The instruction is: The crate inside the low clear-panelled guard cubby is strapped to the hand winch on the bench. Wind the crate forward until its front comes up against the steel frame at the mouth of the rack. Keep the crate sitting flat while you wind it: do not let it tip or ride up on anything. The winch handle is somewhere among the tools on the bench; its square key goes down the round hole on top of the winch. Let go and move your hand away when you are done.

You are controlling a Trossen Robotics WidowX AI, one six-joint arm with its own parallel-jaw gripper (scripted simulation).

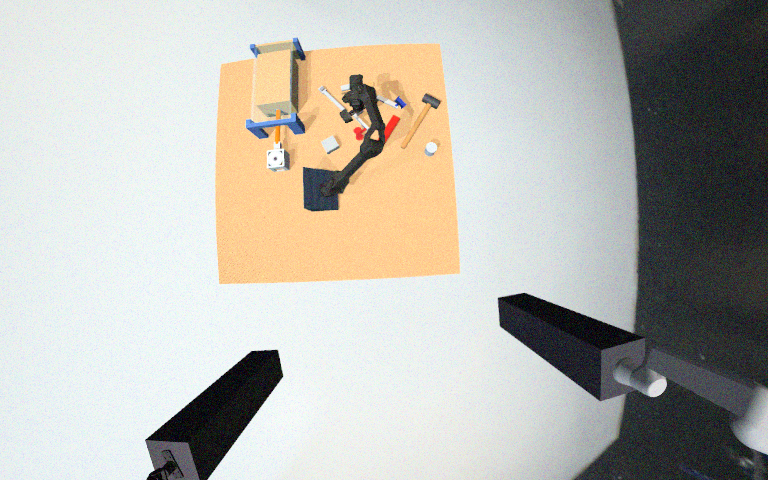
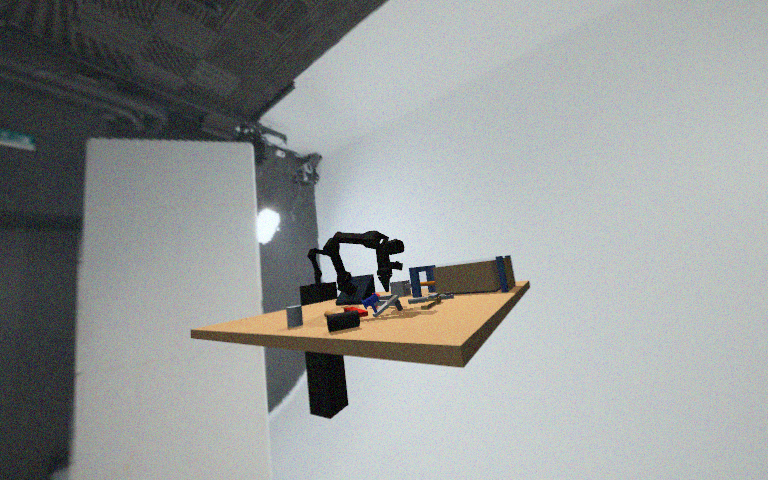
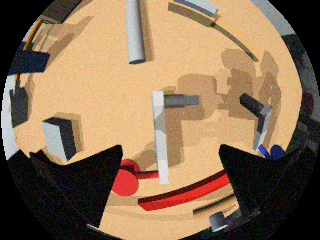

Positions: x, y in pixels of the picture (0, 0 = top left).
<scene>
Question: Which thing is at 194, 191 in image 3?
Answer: A red bar.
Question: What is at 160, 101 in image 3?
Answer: A winch handle.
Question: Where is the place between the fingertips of my gripper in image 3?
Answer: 172, 151
</scene>
